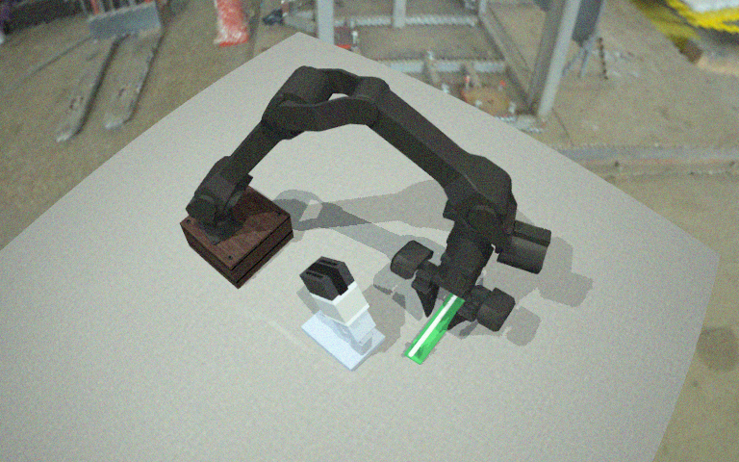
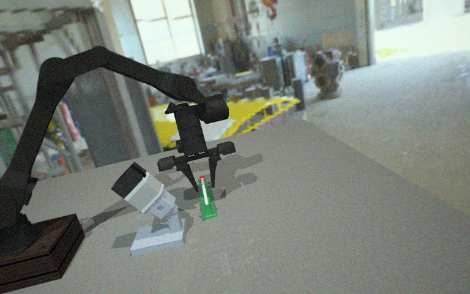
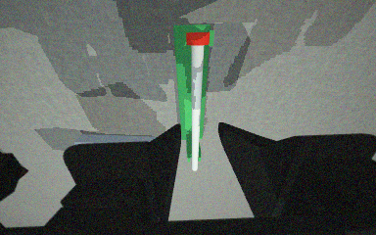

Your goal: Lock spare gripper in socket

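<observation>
The green strip lies 1 cm behind my gripper tip, 1 cm to the left of it and 2 cm below it. From my gripper tip the other things lie so: socket 8 cm behind, 11 cm to the right, 1 cm above; then spare gripper 10 cm behind, 11 cm to the right, 7 cm above.
</observation>
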